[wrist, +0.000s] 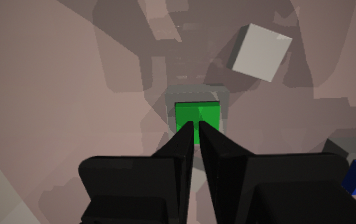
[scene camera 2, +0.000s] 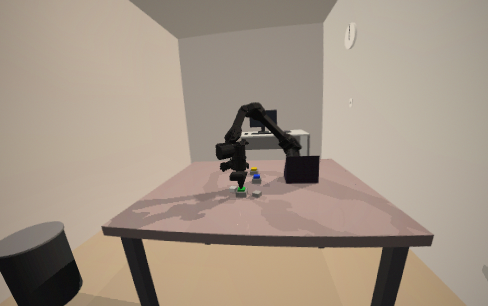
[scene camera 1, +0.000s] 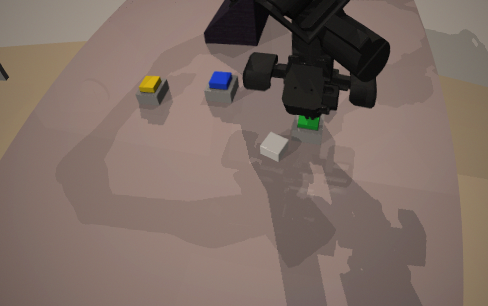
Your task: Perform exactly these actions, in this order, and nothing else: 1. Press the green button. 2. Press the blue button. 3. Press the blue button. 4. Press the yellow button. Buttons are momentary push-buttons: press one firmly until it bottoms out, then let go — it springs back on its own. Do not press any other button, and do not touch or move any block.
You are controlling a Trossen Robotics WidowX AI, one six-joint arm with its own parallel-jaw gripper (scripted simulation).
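Note:
A green button [wrist: 206, 111] can be seen here, along with a white block [wrist: 258, 52]. The gripper [scene camera 1: 310, 117] is visible too, and the wrist view also takes in the gripper [wrist: 195, 126].

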